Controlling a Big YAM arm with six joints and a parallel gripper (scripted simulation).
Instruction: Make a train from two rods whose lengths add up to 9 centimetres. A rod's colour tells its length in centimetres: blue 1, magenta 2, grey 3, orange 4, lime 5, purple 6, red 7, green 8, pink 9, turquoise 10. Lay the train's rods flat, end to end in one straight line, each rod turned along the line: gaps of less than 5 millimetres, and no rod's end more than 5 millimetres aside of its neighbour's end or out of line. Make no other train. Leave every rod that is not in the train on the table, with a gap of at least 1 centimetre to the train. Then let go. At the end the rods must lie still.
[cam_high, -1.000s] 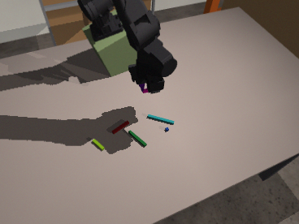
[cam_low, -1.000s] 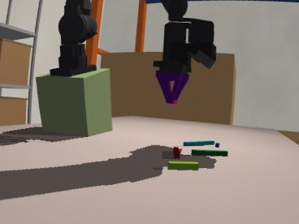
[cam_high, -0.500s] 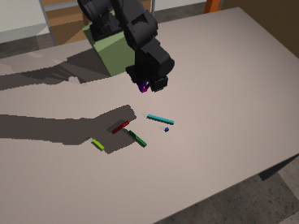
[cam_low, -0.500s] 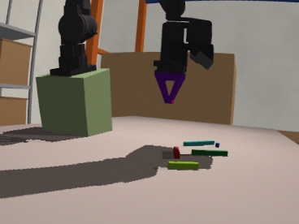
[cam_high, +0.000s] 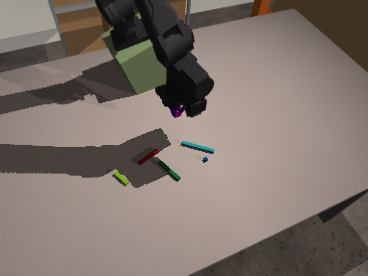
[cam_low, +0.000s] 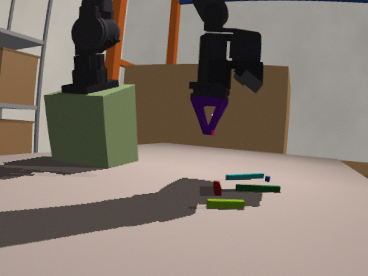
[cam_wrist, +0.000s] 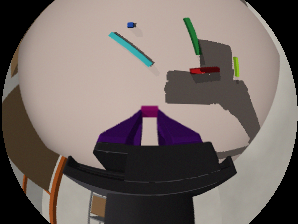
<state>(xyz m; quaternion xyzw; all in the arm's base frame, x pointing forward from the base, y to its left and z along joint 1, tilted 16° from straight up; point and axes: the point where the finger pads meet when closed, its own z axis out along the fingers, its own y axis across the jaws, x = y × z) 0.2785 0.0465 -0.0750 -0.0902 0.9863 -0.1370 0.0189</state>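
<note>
Right now the turquoise rod is 9 cm below my hand, 8 cm ahead of it and 5 cm to the left of it. From my hand the other things lie so: magenta rod: 1 cm ahead; then red rod: 10 cm to the right, 9 cm below, 7 cm ahead; then blue rod: 12 cm ahead, 9 cm below, 6 cm to the left.
</note>
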